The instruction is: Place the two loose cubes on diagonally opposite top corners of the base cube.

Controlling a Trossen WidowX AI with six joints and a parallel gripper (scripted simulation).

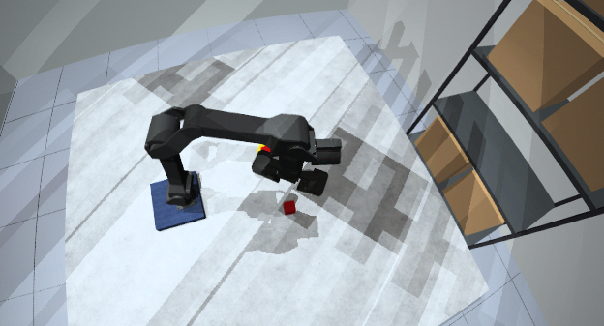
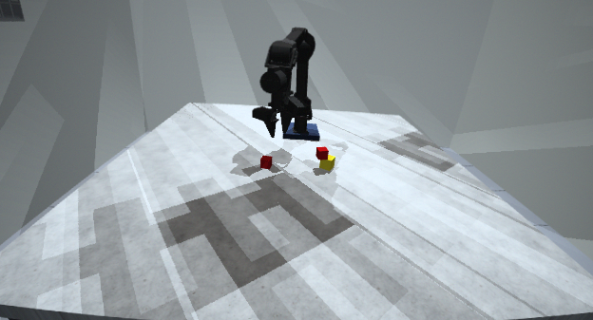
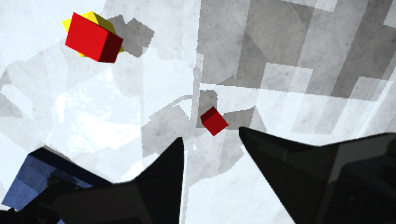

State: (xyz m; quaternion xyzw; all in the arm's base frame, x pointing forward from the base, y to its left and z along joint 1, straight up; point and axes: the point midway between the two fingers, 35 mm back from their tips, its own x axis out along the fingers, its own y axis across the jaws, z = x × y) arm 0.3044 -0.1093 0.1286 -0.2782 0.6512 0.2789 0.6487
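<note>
Right now my gripper tip is 10 mm past the yellow base cube, 170 mm to the right of it and 100 mm above it.
</note>
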